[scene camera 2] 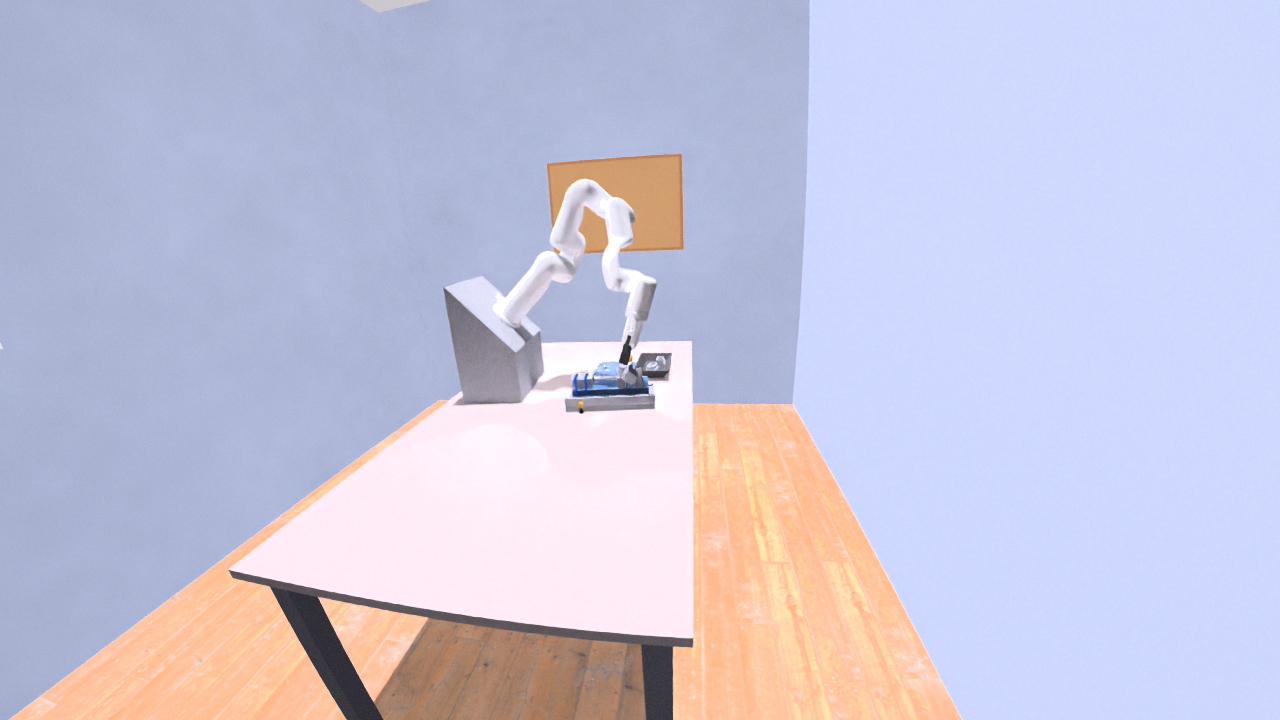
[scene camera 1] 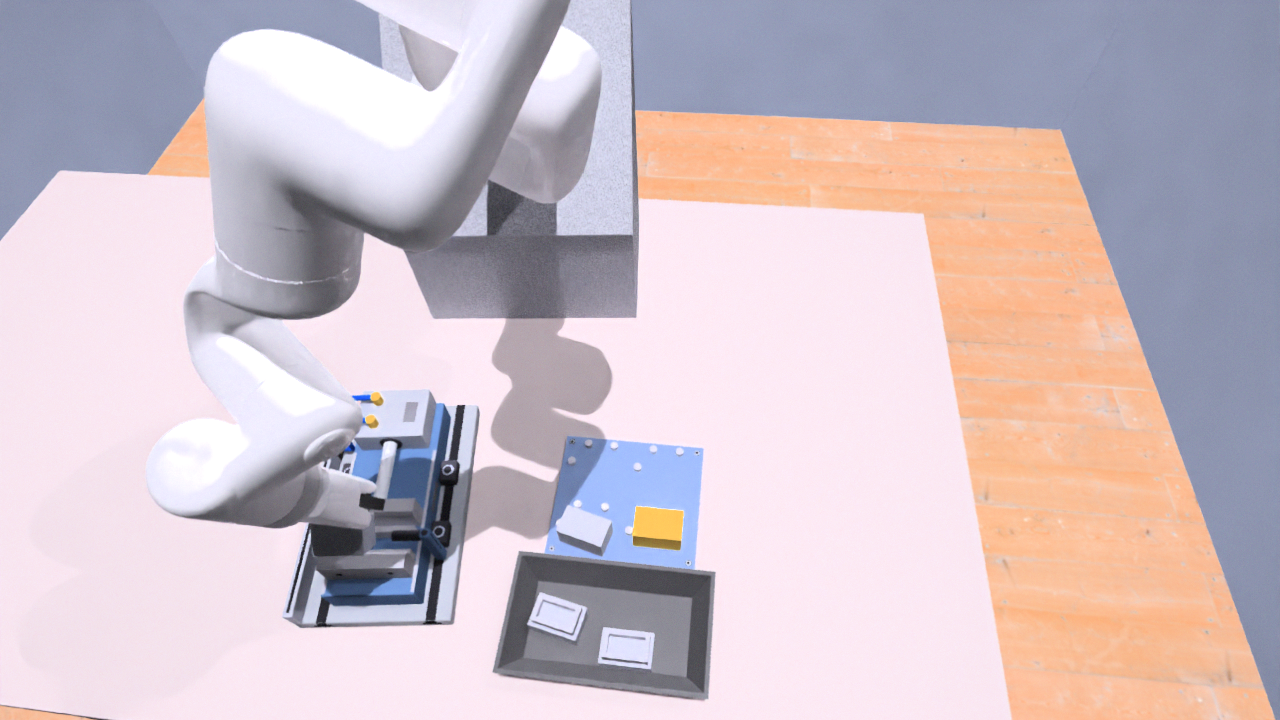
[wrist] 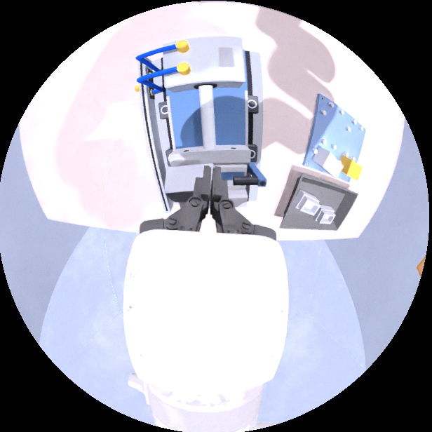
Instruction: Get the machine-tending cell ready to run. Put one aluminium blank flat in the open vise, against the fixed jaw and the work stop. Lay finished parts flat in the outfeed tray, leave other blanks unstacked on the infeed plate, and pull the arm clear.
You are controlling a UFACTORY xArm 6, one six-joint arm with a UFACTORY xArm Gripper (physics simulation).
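Frame: origin at the arm's base, x ahead, y left, z up, level; millimetres.
Seen in the pictures: gripper, between the fingertips: (scene camera 2: 623, 363) (scene camera 1: 361, 504); arm's base, origin of its link: (scene camera 2: 506, 316).
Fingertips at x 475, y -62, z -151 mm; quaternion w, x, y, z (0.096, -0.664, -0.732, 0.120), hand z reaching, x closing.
Offsets run from my fingertips to a thing's top centre. "*": to the spot under its first point.
The vise {43 mm back, 18 mm right, 30 mm down} (scene camera 1: 393, 474) (wrist: 232, 117) stands at the left. A grey block {29 mm ahead, 22 mm right, 6 mm down} (scene camera 1: 340, 540) (wrist: 187, 177), apparently an aluminium blank, sits between its jaws, beside the fixed jaw (scene camera 1: 362, 564); its exact contact is hidden. The work stop {* 9 mm ahead, 78 mm left, 51 mm down} (scene camera 1: 433, 542) (wrist: 257, 175) is on the right, apart from the block. My gripper (scene camera 1: 371, 501) (wrist: 210, 176) is shut and empty, low over the jaw gap, beside the block. A grey blank {61 mm back, 240 mm left, 82 mm down} (scene camera 1: 584, 529) (wrist: 327, 161) and a yellow block {85 mm back, 329 mm left, 85 mm down} (scene camera 1: 657, 527) (wrist: 351, 167) rest apart on the infeed plate {123 mm back, 279 mm left, 121 mm down} (scene camera 1: 666, 479). Two pocketed parts {* 50 mm ahead, 237 mm left, 96 mm down} (scene camera 1: 556, 617) {* 64 mm ahead, 324 mm left, 96 mm down} (scene camera 1: 626, 647) lie apart in the outfeed tray {* 109 mm ahead, 315 mm left, 87 mm down} (scene camera 1: 608, 685).
The moving jaw (wrist: 210, 155) stands behind the gripper fingers on its rod (wrist: 206, 115). Blue hoses (wrist: 160, 76) with yellow fittings rise at the vise's back left. White pins stud the infeed plate. The grey pedestal (scene camera 1: 537, 277) (scene camera 2: 487, 349) stands behind the vise.
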